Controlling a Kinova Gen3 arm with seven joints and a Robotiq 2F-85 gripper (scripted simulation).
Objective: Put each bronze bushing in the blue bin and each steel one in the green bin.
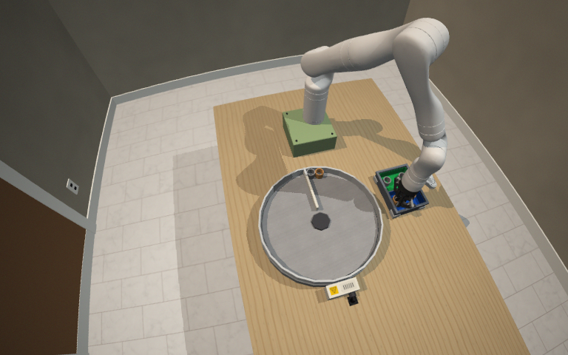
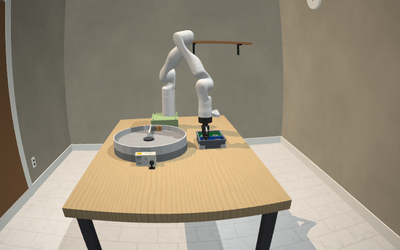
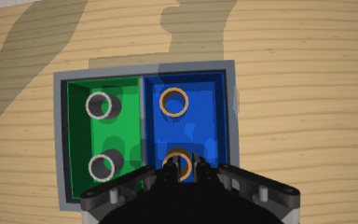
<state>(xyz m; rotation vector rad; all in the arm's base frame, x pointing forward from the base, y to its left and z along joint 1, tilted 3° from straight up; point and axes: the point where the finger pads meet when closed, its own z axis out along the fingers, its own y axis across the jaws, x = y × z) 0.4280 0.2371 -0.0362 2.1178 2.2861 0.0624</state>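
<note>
Now: hand 5 cm past the blue bin, 3 cm to the right of it and 1 cm above it. From my hand the other things lie so: turntable: 31 cm to the right, 3 cm ahead, 2 cm above.
</note>
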